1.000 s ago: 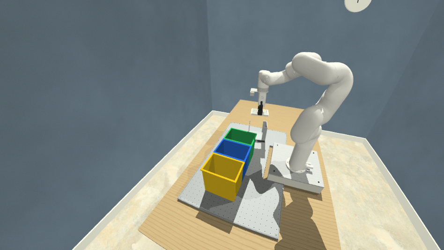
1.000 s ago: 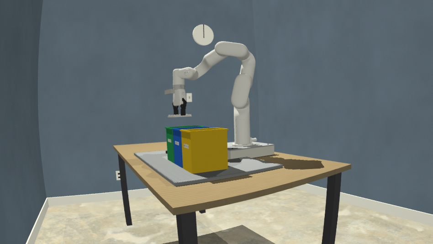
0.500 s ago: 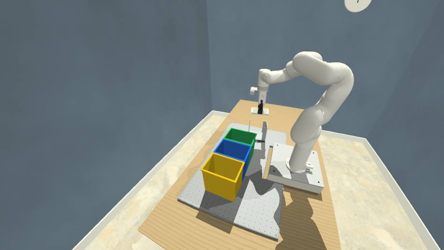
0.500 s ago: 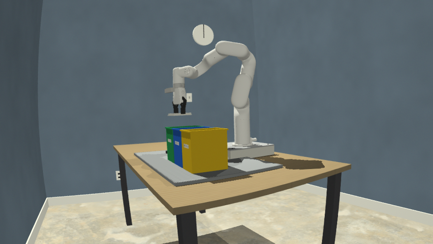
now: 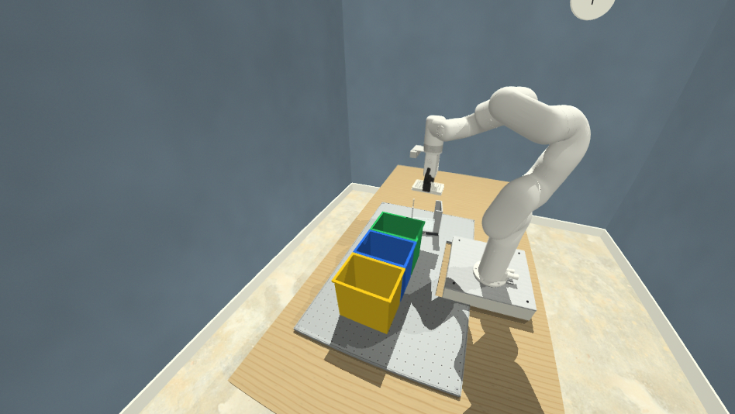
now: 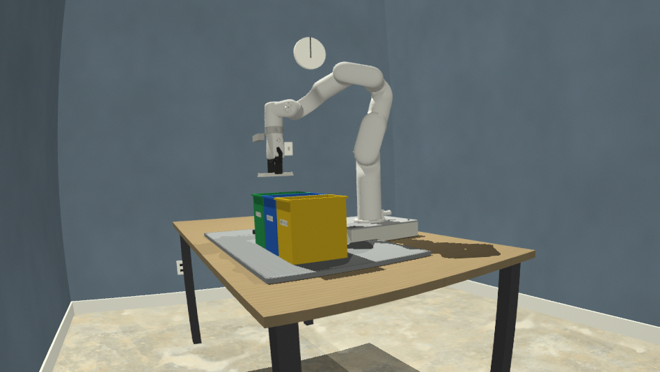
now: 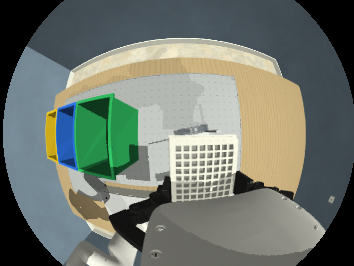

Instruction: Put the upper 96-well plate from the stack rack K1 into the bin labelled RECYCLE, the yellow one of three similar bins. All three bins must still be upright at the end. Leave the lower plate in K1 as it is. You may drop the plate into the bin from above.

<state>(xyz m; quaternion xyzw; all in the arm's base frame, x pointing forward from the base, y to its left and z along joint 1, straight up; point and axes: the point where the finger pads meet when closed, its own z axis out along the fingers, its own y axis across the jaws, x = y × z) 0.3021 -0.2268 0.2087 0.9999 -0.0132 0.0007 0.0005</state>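
The yellow bin is 490 mm to the left of my hand, 170 mm below it and 80 mm ahead of it. The rest, counted from my hand: white 96-well plate: 10 mm below; green bin: 230 mm to the left, 170 mm below, 70 mm ahead; blue bin: 360 mm to the left, 170 mm below, 70 mm ahead.
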